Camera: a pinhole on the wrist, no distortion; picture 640 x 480 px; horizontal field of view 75.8 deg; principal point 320.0 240.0 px. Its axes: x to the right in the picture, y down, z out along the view. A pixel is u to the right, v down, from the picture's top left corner.
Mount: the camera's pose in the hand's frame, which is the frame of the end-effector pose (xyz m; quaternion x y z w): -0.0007 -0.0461 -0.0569 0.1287 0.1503 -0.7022 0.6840
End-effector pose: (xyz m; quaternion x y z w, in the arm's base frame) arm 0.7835 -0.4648 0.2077 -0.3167 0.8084 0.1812 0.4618
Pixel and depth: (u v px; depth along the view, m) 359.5 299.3 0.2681
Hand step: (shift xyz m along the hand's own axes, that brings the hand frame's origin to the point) 0.0438 -0.1744 0.1789
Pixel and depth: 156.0 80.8 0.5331
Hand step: -0.1871 -0.0524 0.5239
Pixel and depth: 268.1 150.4 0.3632
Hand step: -0.0693 -0.1429 0.2983
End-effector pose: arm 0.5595 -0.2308 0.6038 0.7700 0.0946 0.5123 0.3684
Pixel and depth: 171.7 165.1 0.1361
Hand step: -0.0206 -0.0530 0.0884
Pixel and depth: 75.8 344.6 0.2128
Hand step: 0.0626 -0.0130 0.1862
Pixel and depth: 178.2 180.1 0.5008
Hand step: -0.0558 -0.0793 0.4740
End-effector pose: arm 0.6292 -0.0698 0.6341 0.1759 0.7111 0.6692 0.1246
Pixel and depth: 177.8 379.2 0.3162
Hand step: 0.1176 -0.0697 0.2730
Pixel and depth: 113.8 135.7 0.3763
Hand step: -0.0808 -0.0159 0.3662
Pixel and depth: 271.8 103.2 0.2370
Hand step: -0.0727 -0.1107 0.1750
